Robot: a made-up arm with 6 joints.
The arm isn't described. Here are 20 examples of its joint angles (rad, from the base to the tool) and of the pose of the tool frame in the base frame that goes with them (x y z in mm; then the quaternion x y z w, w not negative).
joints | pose
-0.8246 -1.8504 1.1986 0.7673 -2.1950 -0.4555 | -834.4 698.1 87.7 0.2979 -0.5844 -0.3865 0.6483
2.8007 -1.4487 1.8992 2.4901 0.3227 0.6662 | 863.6 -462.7 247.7 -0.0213 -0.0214 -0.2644 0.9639
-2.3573 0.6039 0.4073 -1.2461 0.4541 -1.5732 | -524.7 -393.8 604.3 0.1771 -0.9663 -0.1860 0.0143
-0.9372 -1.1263 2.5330 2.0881 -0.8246 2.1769 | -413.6 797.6 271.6 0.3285 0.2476 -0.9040 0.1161
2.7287 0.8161 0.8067 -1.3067 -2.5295 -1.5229 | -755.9 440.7 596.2 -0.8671 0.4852 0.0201 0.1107
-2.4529 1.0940 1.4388 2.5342 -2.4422 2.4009 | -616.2 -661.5 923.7 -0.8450 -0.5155 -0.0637 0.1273
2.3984 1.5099 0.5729 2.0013 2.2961 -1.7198 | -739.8 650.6 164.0 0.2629 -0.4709 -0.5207 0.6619
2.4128 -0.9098 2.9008 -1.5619 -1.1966 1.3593 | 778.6 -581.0 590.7 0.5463 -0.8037 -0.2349 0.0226
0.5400 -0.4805 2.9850 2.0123 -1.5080 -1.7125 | -626.2 -245.9 591.0 -0.8218 0.4777 0.0845 0.2987
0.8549 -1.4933 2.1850 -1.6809 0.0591 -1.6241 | -678.9 -782.2 364.0 0.2755 0.0305 -0.8715 0.4045
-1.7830 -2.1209 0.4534 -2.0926 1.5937 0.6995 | 273.4 750.4 422.9 0.0761 -0.9689 0.1228 0.2009
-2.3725 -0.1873 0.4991 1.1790 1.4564 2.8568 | -119.8 49.8 1326.9 0.4628 -0.3167 -0.1606 0.8122
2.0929 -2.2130 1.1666 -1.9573 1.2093 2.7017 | 402.8 -798.3 84.4 0.9218 -0.0189 0.1332 0.3636
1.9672 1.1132 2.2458 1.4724 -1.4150 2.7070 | -202.8 497.2 1147.6 -0.9611 -0.2718 -0.0483 0.0118
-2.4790 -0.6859 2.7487 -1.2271 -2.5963 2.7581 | 680.2 636.0 842.8 0.4011 -0.7525 -0.2939 0.4319
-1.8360 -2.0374 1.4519 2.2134 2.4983 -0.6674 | 323.6 872.6 -222.2 0.6997 -0.5832 0.1033 0.3996
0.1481 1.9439 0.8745 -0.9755 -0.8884 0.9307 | 636.5 -67.1 -291.8 0.1455 0.6868 0.3384 0.6266
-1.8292 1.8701 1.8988 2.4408 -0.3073 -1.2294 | -94.2 -931.2 335.9 -0.3828 0.4126 -0.7382 0.3718
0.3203 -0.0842 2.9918 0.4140 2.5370 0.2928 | -432.8 -364.5 925.0 0.0109 0.3162 0.2502 0.9150
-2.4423 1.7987 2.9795 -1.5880 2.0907 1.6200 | -652.5 -569.9 564.5 0.0773 0.5334 0.6540 0.5308
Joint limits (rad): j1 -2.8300..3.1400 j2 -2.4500..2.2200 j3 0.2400..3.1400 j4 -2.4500..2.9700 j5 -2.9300..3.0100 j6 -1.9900..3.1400
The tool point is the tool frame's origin. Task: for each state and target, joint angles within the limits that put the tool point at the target. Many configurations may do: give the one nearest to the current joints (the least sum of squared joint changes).
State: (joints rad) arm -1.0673 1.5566 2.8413 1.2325 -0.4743 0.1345
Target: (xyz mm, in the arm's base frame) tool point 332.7 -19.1 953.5
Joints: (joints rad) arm -0.2739 1.3201 2.8873 1.7036 -0.5177 0.1707
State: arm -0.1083 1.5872 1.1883 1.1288 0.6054 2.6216
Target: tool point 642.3 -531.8 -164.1
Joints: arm -0.6255 2.1164 1.0965 1.1095 0.3409 2.6022
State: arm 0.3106 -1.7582 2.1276 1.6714 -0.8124 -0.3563
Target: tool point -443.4 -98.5 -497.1
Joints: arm 0.3356 -2.2905 1.9630 1.6367 -0.8787 -0.3320
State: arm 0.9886 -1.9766 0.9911 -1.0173 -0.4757 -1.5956
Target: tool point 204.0 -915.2 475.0
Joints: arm 1.6188 -1.8282 0.9983 -0.9320 -0.4957 -1.5903
